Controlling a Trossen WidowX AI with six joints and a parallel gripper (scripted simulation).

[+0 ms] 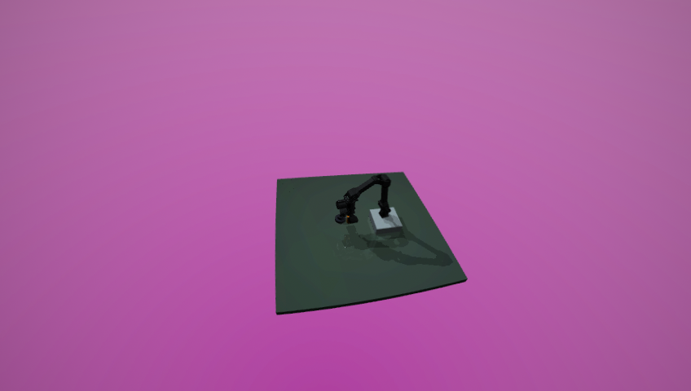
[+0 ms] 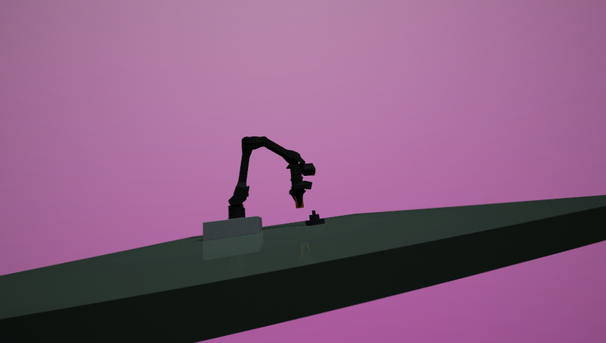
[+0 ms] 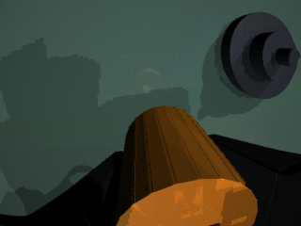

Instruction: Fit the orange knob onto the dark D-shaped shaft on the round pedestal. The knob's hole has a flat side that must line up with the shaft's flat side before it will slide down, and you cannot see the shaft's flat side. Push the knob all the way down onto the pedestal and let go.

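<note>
Right now my gripper tip is 20 mm short of the round dark pedestal, 110 mm to the left of it and 60 mm above it. From my gripper tip the other things lie so: orange knob: 20 mm above.
</note>
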